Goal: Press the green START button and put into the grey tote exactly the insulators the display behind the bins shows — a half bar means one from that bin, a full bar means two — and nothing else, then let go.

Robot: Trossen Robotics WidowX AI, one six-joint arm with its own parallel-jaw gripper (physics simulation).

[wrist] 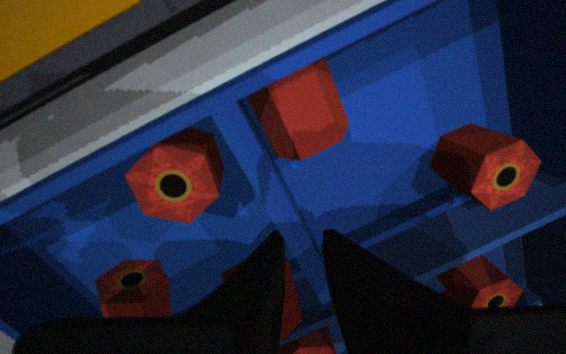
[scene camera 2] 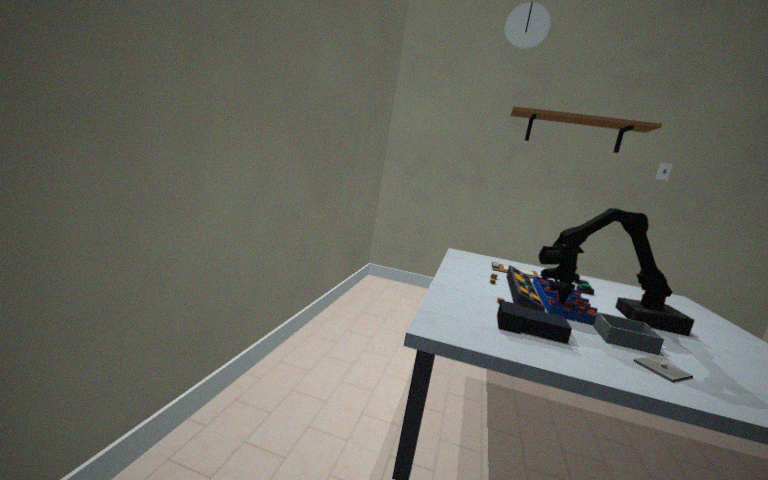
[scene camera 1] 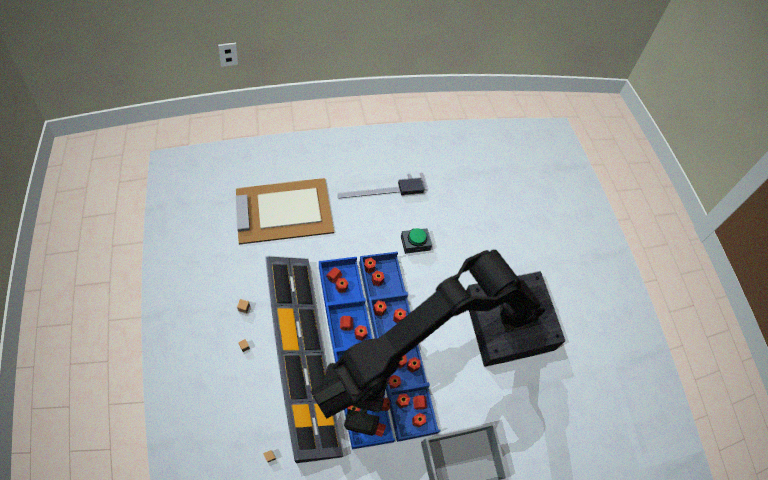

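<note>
My gripper (scene camera 1: pixel 367 423) (scene camera 2: pixel 565 286) (wrist: pixel 303 241) is down in the near end of the left blue bin (scene camera 1: pixel 321 286), beside the display panel (scene camera 1: pixel 272 305). Its fingers stand close together on a red insulator (wrist: pixel 291 298) (scene camera 1: pixel 380 430). The left finger hides most of it. Other red insulators lie around: a hexagonal one with a hole (wrist: pixel 173 184) and a blocky one (wrist: pixel 303 109) past a divider. The display shows amber bars (scene camera 1: pixel 287 329). The green START button (scene camera 1: pixel 417 236) is beyond the bins. The grey tote (scene camera 1: pixel 430 457) stands at the front, right of the bins, with nothing visible inside.
The second blue bin (scene camera 1: pixel 403 281) holds several more insulators. A brown board with a white sheet (scene camera 1: pixel 287 232) and a scraper-like tool (scene camera 1: pixel 411 186) lie at the back. Small wooden cubes (scene camera 1: pixel 243 305) lie left of the display. The arm's base (scene camera 1: pixel 525 343) is on the right.
</note>
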